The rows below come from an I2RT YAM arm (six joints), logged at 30 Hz.
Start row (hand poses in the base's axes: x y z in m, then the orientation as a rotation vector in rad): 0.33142 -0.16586 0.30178 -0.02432 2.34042 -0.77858
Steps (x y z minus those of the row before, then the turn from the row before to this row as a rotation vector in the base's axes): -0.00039 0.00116 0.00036 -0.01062 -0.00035 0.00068; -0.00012 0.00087 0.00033 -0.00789 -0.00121 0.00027; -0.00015 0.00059 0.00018 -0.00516 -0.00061 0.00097; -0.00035 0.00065 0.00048 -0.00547 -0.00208 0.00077; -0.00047 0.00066 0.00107 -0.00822 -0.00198 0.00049; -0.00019 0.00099 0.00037 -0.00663 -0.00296 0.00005; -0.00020 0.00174 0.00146 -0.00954 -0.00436 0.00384; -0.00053 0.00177 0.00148 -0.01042 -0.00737 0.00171; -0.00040 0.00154 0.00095 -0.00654 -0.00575 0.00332; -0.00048 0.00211 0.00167 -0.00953 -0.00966 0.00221; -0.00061 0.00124 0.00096 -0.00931 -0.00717 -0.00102; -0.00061 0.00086 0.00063 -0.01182 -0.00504 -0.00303; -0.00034 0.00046 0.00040 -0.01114 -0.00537 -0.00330; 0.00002 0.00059 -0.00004 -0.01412 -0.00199 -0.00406; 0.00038 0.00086 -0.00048 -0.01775 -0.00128 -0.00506; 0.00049 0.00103 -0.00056 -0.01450 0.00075 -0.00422; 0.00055 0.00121 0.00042 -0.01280 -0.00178 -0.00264; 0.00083 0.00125 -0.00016 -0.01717 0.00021 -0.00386; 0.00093 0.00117 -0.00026 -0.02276 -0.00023 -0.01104; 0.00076 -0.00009 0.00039 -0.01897 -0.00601 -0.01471; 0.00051 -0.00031 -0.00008 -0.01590 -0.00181 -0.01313; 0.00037 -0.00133 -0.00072 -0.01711 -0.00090 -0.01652; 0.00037 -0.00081 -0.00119 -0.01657 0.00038 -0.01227
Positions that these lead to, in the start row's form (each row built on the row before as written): 0.33103 -0.16470 0.30214 -0.02957 2.33586 -0.79063; 0.33091 -0.16383 0.30247 -0.03281 2.33159 -0.79953; 0.33076 -0.16324 0.30265 -0.03593 2.32880 -0.80498; 0.33041 -0.16259 0.30313 -0.03834 2.32453 -0.81065; 0.32994 -0.16193 0.30420 -0.04167 2.31930 -0.81966; 0.32975 -0.16094 0.30457 -0.04338 2.31385 -0.82687; 0.32955 -0.15920 0.30603 -0.05013 2.30513 -0.83531; 0.32902 -0.15743 0.30751 -0.05352 2.29363 -0.84533; 0.32862 -0.15589 0.30846 -0.05772 2.28488 -0.85027; 0.32814 -0.15378 0.31013 -0.06027 2.27146 -0.85856; 0.32753 -0.15254 0.31109 -0.06016 2.26110 -0.86860; 0.32692 -0.15168 0.31172 -0.05988 2.25204 -0.88282; 0.32658 -0.15122 0.31212 -0.05883 2.24296 -0.89631; 0.32660 -0.15063 0.31208 -0.05986 2.23579 -0.91405; 0.32698 -0.14977 0.31160 -0.06177 2.22775 -0.93646; 0.32747 -0.14874 0.31104 -0.06410 2.22273 -0.95508; 0.32802 -0.14753 0.31146 -0.06615 2.21572 -0.97050; 0.32885 -0.14628 0.31130 -0.06985 2.20864 -0.99174; 0.32978 -0.14511 0.31104 -0.06798 2.19995 -1.02299; 0.33054 -0.14520 0.31143 -0.05733 2.18852 -1.05096; 0.33105 -0.14551 0.31135 -0.04925 2.18180 -1.07538; 0.33142 -0.14684 0.31063 -0.03850 2.17584 -1.10314; 0.33179 -0.14765 0.30944 -0.03280 2.17004 -1.12816
